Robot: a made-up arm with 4 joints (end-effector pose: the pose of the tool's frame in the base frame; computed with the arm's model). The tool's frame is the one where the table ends. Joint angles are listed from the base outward.
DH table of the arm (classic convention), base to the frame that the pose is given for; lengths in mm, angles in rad. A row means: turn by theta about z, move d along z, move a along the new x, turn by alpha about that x. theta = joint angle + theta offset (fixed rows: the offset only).
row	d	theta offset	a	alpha
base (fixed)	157.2	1.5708	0	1.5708
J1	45.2	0	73.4	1.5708
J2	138.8	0	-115.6	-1.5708
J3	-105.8	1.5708	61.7	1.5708
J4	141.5	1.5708	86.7	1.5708
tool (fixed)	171.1	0	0	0
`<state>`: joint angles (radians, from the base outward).
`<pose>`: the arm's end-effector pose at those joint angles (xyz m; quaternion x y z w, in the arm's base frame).
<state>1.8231 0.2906 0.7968 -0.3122</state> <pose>-0.0837 -0.1104 0.0328 0.9248 0.0305 -0.2732 0.2631</pose>
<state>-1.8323 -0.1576 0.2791 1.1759</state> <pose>0.1285 -0.0766 0.0803 -0.6029 0.4514 -0.3553 0.5537</pose>
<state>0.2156 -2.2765 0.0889 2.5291</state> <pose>0.0681 0.0445 -0.0929 -0.8448 0.3777 0.3338 0.1797</pose>
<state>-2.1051 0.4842 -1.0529 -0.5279</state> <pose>0.0228 -0.2611 -0.0163 0.9913 0.1141 -0.0531 0.0391</pose>
